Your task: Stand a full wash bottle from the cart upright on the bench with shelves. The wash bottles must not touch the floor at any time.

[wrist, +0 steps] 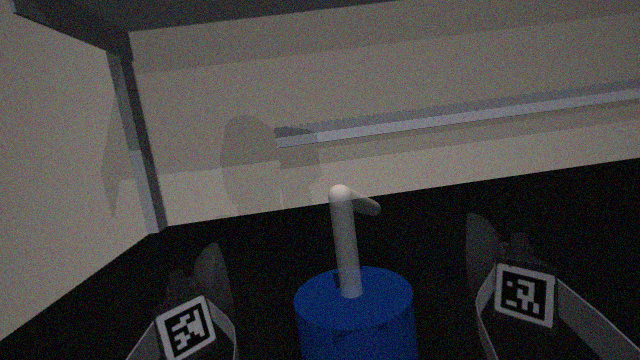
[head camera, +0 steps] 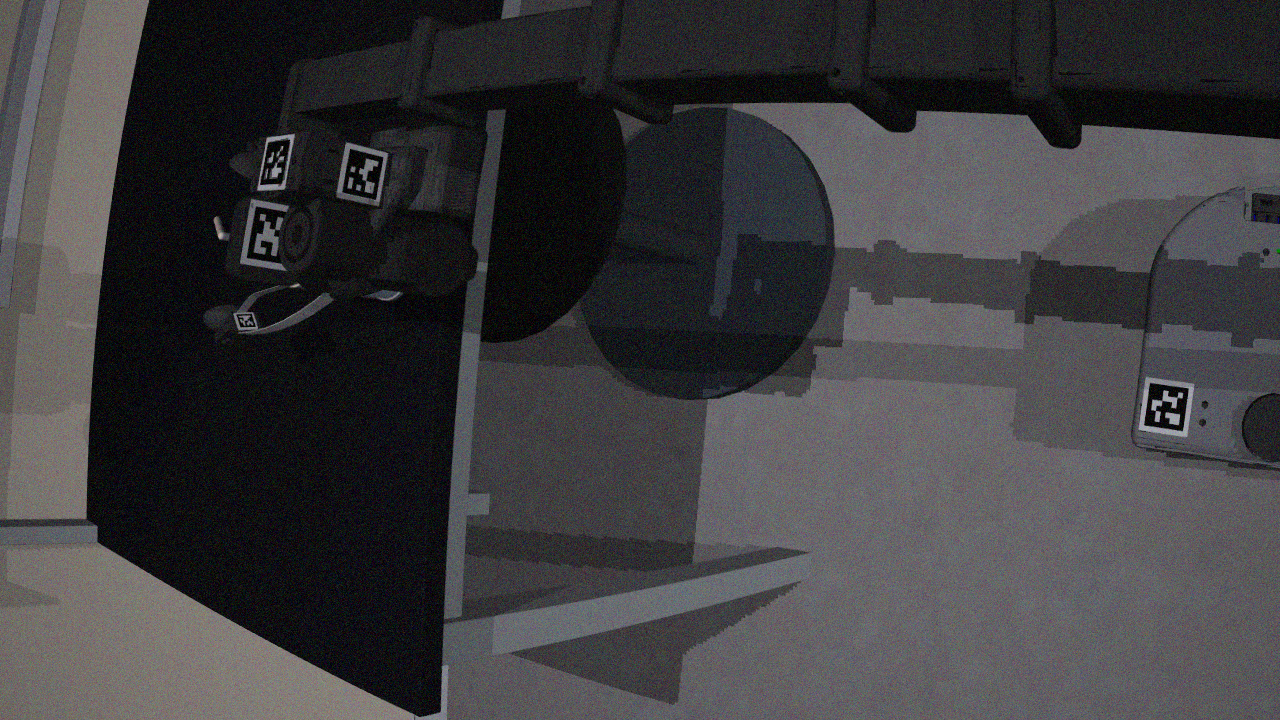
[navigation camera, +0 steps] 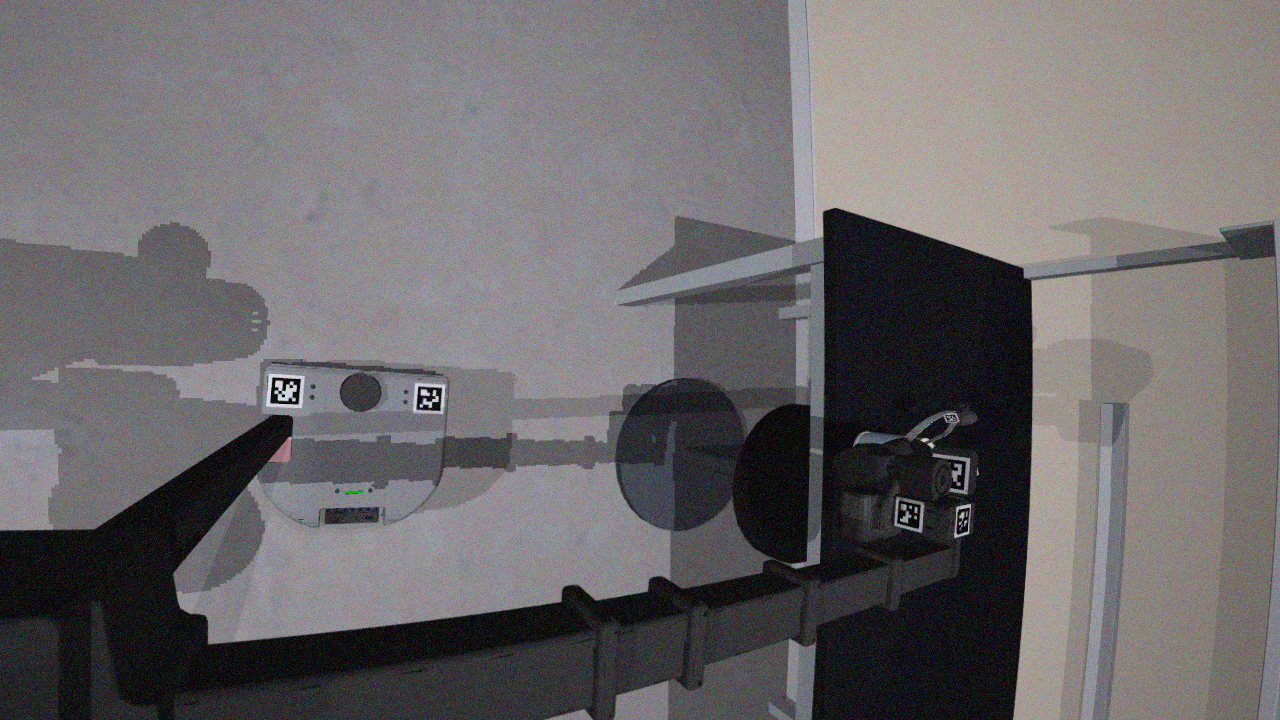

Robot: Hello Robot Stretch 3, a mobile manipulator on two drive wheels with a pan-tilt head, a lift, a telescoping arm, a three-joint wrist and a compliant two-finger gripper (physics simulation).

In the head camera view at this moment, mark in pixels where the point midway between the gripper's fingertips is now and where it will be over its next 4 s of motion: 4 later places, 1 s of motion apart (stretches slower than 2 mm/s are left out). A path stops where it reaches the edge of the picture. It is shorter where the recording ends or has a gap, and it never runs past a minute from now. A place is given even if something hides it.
The gripper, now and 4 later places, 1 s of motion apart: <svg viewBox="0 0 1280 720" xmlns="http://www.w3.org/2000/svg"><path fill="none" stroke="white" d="M228 241L259 243L360 248L458 253L446 245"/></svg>
